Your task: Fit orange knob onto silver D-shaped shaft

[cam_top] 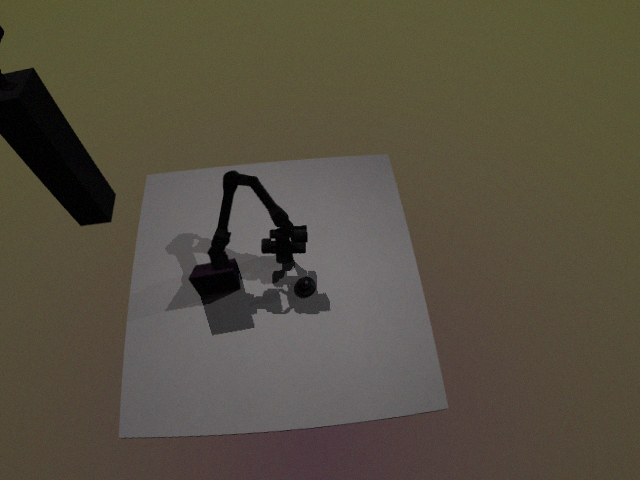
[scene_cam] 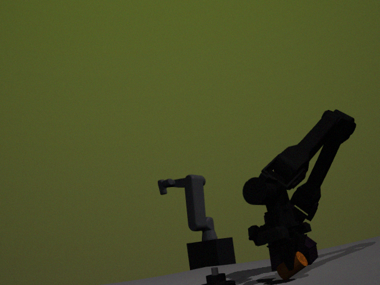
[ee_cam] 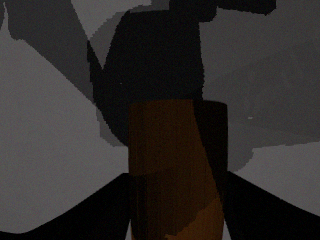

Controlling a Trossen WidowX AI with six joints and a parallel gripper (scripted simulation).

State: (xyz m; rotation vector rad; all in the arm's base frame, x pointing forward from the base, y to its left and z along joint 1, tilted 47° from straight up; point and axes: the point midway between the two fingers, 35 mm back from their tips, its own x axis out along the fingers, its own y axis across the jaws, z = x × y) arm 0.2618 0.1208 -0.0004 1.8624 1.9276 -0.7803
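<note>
My gripper tip is now 7 cm short of the round pedestal, 16 cm to the left of it and 1 cm below it. The rest, counted from my gripper tip: orange knob: 1 cm to the left, 1 cm above.
</note>
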